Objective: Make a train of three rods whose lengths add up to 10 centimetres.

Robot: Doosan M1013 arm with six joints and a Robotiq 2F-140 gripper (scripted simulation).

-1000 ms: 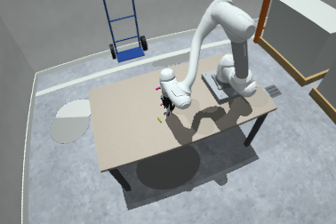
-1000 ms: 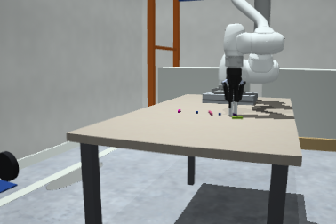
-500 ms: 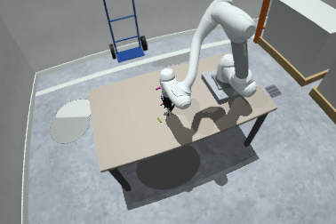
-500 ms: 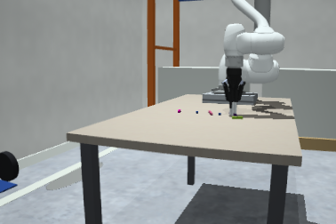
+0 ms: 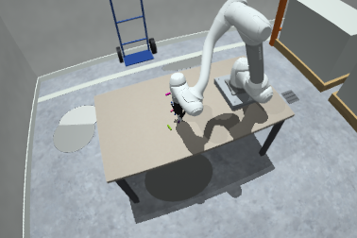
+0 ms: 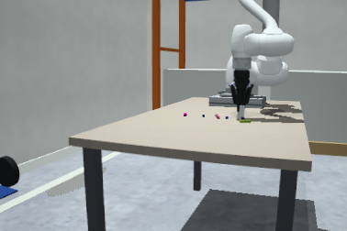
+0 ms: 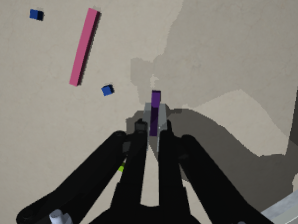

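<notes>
My hand is 9 cm short of the lime rod, 5 cm to the right of it and 3 cm above it. Round my hand: purple rod: 3 cm below; then pink rod: 1 cm ahead, 12 cm to the right, 3 cm below.
</notes>
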